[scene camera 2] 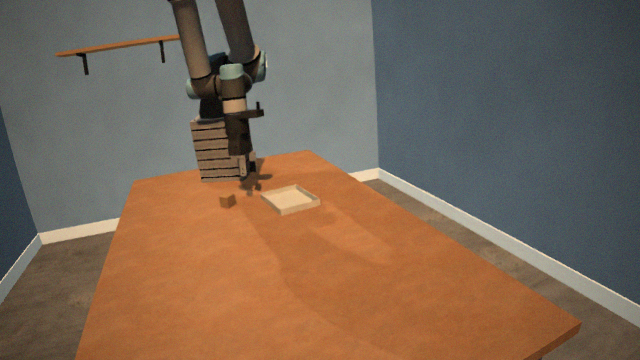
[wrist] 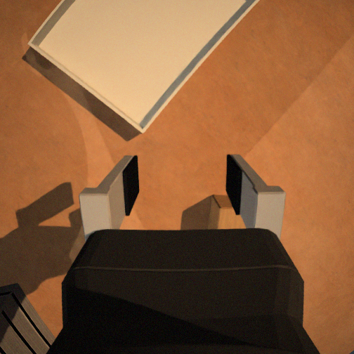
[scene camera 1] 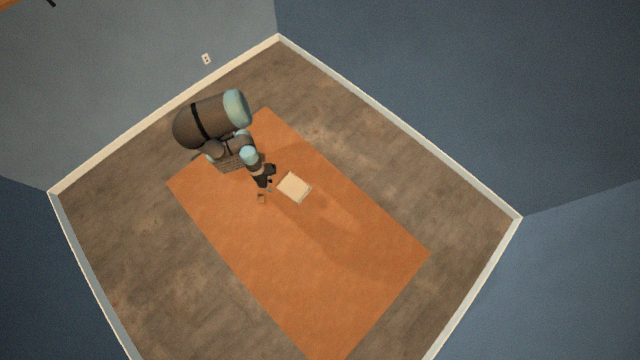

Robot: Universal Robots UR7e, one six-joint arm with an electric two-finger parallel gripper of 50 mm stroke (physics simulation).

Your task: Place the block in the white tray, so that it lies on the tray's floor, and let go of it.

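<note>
The small brown block stands on the orange table, outside the tray. In the wrist view it is partly hidden behind the right-hand finger and the gripper's dark body. The shallow white tray lies a short way from the block, to its right in both scene views, and its floor is bare. My gripper is open with nothing between its fingers. It hangs above the table, behind the block and tray in the second scene view.
The slatted robot stand is close behind the gripper, at the far end of the table. A wall shelf is at the back left. The arm's shadow falls across the table.
</note>
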